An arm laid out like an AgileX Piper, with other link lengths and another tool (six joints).
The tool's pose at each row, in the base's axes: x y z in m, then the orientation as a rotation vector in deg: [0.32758 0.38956 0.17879 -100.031 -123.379 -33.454]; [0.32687 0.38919 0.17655 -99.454 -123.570 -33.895]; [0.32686 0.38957 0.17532 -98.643 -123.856 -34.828]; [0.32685 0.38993 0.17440 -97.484 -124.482 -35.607]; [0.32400 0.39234 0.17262 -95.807 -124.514 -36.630]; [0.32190 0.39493 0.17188 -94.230 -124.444 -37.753]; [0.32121 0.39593 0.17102 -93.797 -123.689 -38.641]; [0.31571 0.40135 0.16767 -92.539 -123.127 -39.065]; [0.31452 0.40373 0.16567 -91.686 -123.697 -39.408]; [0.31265 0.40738 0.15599 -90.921 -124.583 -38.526]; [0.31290 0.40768 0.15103 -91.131 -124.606 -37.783]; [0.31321 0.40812 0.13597 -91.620 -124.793 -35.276]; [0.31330 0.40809 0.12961 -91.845 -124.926 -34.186]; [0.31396 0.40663 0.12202 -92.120 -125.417 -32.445]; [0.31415 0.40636 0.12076 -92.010 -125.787 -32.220]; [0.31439 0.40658 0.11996 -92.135 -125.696 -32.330]
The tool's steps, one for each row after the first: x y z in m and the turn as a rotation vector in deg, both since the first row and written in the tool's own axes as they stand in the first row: [-0.00124 -0.00102 0.00175 -0.077 0.329 -0.409]; [-0.00150 -0.00111 0.00301 -0.395 0.864 -1.042]; [-0.00163 -0.00117 0.00399 -0.562 1.329 -1.990]; [0.00017 -0.00374 0.00668 -0.506 2.514 -2.867]; [0.00247 -0.00543 0.00856 -0.544 3.727 -3.669]; [0.00305 -0.00603 0.00979 -0.736 4.685 -3.568]; [0.00723 -0.01085 0.01528 -0.331 5.850 -3.867]; [0.00855 -0.01184 0.01817 -0.357 6.037 -4.610]; [0.00742 -0.01417 0.02836 0.305 5.645 -5.310]; [0.00525 -0.01446 0.03283 0.703 5.318 -5.121]; [-0.00166 -0.01587 0.04615 2.094 4.245 -4.644]; [-0.00475 -0.01655 0.05167 2.671 3.730 -4.462]; [-0.00976 -0.01706 0.05756 3.540 2.761 -4.366]; [-0.01064 -0.01707 0.05853 3.623 2.516 -4.589]; [-0.01088 -0.01689 0.05934 3.525 2.540 -4.499]
